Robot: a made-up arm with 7 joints.
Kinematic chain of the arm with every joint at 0, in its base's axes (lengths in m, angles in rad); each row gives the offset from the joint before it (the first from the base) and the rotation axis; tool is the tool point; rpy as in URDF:
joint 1: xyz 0 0 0.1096 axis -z
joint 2: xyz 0 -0.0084 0.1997 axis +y
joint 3: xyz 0 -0.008 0.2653 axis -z
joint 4: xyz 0 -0.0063 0.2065 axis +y
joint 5: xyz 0 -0.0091 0.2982 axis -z
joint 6: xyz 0 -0.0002 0.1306 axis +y
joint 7: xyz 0 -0.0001 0.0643 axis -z
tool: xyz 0 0 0 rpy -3.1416 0 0
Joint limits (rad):
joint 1: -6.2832..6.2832
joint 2: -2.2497..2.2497
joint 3: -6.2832..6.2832
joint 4: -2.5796..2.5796
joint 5: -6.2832..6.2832
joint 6: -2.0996..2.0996
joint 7: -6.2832..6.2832
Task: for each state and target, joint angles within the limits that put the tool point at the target. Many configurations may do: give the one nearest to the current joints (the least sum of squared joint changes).
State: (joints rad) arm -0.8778 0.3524 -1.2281 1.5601 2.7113 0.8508 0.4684
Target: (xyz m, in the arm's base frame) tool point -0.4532 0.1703 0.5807
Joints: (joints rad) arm -1.6588 0.4228 -1.4673 1.9437 2.7152 0.7099 0.4684
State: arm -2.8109 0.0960 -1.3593 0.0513 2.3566 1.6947 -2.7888
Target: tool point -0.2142 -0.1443 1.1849
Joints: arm -3.2825 0.1816 -1.4841 0.3968 2.3382 1.2357 -2.7888
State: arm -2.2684 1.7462 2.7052 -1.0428 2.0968 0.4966 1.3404
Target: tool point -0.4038 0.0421 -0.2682
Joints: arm -2.4060 1.9591 2.6730 -1.4315 2.1180 0.5335 1.3404
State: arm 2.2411 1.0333 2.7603 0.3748 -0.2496 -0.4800 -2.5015
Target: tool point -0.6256 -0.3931 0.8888
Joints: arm 2.4711 1.1058 2.6980 0.4785 -0.2421 -0.4830 -2.5015
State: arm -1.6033 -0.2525 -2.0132 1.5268 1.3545 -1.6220 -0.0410
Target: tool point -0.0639 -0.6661 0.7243
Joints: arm -1.8543 -0.6248 -2.2264 1.0570 1.2955 -1.4998 -0.0410
